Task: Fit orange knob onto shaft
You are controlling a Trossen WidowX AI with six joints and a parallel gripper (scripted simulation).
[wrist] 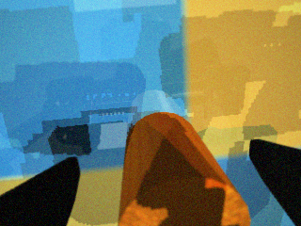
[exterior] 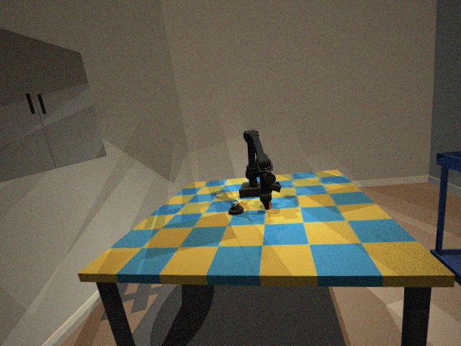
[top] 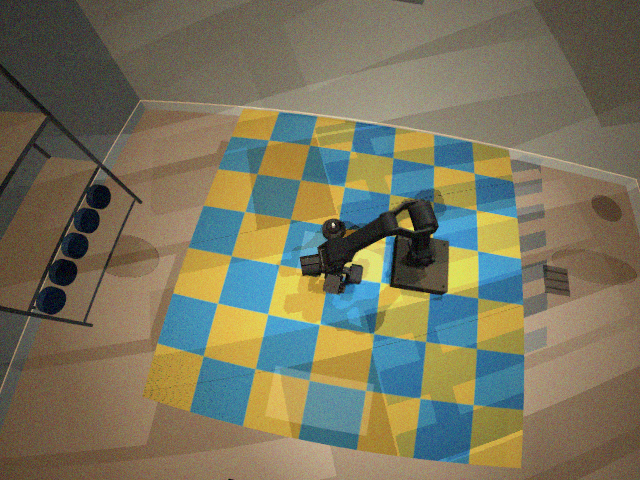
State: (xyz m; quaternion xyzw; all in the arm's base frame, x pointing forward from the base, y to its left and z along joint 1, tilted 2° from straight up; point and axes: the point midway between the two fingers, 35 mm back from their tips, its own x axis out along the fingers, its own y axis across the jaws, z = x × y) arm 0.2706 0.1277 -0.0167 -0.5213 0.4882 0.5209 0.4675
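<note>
Now: gripper tip 180 mm to the left of the dark round pedestal, 50 mm short of it and 20 mm below it. Also, from my gripper tip: orange knob: 30 mm above.
</note>
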